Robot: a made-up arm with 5 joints.
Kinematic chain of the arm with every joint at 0, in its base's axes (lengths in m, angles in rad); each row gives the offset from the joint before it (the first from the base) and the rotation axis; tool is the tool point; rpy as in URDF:
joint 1: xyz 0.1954 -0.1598 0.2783 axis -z
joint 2: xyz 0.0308 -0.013 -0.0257 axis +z
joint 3: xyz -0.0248 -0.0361 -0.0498 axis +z
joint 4: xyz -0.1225 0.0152 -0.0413 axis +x
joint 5: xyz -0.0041 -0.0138 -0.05 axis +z
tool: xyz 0.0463 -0.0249 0.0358 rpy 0 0 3.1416
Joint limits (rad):
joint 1: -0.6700..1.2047
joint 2: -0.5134..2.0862
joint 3: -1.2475..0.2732
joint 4: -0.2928..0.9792
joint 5: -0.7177..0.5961
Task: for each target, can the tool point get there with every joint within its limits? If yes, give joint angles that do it. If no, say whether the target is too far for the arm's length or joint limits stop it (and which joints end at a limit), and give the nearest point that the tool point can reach.
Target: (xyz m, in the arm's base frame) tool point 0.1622 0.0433 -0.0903
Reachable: no: too far | nearest point 0.1622 -0.0550 0.1013 | short by 0.215 m
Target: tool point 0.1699 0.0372 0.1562
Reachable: no: joint limits stop it (at a limit: joint 1, joint 2, joint 5) | nearest point 0.1668 -0.0447 0.1580 | short by 0.082 m
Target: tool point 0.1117 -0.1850 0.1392
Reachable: yes | joints 0.7057 0.6520 -0.6770 0.2243 0.0140
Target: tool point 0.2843 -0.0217 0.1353
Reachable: no: joint limits stop it (at a limit: joint 1, joint 2, joint 5) | nearest point 0.2391 -0.0742 0.1434 | short by 0.070 m
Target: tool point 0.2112 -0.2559 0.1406
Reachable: yes | joints -0.2871 1.0450 -0.2146 0.8504 0.4642
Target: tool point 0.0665 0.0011 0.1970
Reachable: no: joint limits stop it (at a limit: joint 1, joint 2, joint 4, joint 5) | nearest point 0.1025 -0.0607 0.1661 | short by 0.078 m
